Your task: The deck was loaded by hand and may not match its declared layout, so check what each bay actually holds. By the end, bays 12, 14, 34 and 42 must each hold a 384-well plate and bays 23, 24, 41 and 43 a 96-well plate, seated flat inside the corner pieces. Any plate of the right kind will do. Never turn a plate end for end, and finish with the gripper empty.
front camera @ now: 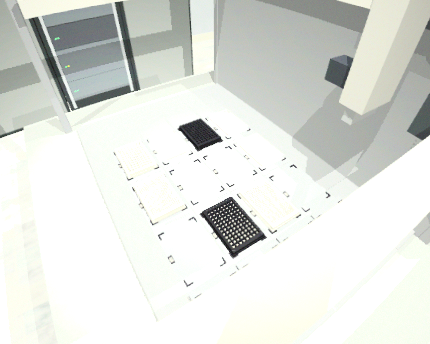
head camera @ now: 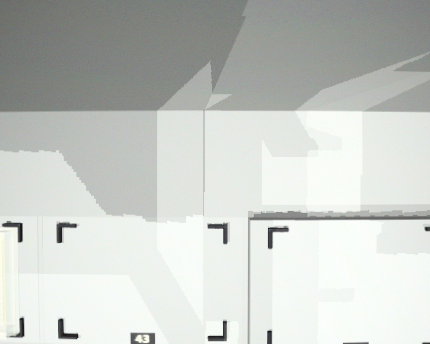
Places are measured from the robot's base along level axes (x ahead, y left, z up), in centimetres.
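Pixels of known places: robot's base, origin of its link: (front camera: 114, 153).
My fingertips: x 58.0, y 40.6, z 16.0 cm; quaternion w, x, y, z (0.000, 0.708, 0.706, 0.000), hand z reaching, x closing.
Ahead of a thing's pixels: the offset from my fingertips to its top centre. "spot": to the spot under its first point.
In the front view a black plate with coarse wells @[dx -18.8, dy -25.6, dz -14.5 cm] (front camera: 232, 226) sits in a near bay, and a black plate with a finer grid @[dx -51.6, dy -14.9, dz -14.5 cm] (front camera: 200, 133) sits farther back. Three pale plates @[dx -51.6, dy -36.3, dz -14.5 cm] (front camera: 136, 160) @[dx -35.2, dy -36.3, dz -14.5 cm] (front camera: 160, 196) @[dx -18.8, dy -14.9, dz -14.5 cm] (front camera: 270, 205) sit in other bays; their wells are too washed out to tell the kind. In the head view bay 43 @[spot: dx -18.8, dy -4.2, dz -16.0 cm] (head camera: 142, 282) has no plate inside its four corner pieces. The edge of a pale plate @[spot: dx -29.0, dy -4.3, dz -15.1 cm] (head camera: 9, 285) shows at the left of the head view. The gripper's jaws cannot be made out, so whether they are open or shut is unclear.
A thick beige column (front camera: 372, 65) hangs over the right side in the front view, with a small pale part under its end. A dark block (front camera: 339, 71) is beside it. In the head view corner pieces of another bay @[spot: dx -8.8, dy -0.1, dz -14.5 cm] (head camera: 272, 235) show right of bay 43, beyond a dark edge line.
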